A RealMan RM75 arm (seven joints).
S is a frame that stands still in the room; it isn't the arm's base.
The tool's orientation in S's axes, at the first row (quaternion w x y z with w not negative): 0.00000 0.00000 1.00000 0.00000
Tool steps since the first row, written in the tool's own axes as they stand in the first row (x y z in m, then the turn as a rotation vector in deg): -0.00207 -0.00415 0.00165 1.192 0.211 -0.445; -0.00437 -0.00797 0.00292 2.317 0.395 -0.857; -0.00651 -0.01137 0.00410 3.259 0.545 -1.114; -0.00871 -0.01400 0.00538 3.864 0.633 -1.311; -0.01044 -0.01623 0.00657 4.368 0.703 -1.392; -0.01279 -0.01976 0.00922 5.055 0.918 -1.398; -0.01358 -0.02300 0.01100 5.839 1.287 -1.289; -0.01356 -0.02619 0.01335 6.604 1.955 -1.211; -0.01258 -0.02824 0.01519 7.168 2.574 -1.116; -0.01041 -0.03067 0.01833 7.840 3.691 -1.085; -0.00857 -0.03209 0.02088 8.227 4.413 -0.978; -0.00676 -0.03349 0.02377 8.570 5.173 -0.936
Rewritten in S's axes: 0.00207 -0.00415 -0.00165 -1.192 0.211 0.445; 0.00437 -0.00797 -0.00292 -2.317 0.395 0.857; 0.00651 -0.01137 -0.00410 -3.259 0.545 1.114; 0.00871 -0.01400 -0.00538 -3.864 0.633 1.311; 0.01044 -0.01623 -0.00657 -4.368 0.703 1.392; 0.01279 -0.01976 -0.00922 -5.055 0.918 1.398; 0.01358 -0.02300 -0.01100 -5.839 1.287 1.289; 0.01356 -0.02619 -0.01335 -6.604 1.955 1.211; 0.01258 -0.02824 -0.01519 -7.168 2.574 1.116; 0.01041 -0.03067 -0.01833 -7.840 3.691 1.085; 0.00857 -0.03209 -0.02088 -8.227 4.413 0.978; 0.00676 -0.03349 -0.02377 -8.570 5.173 0.936
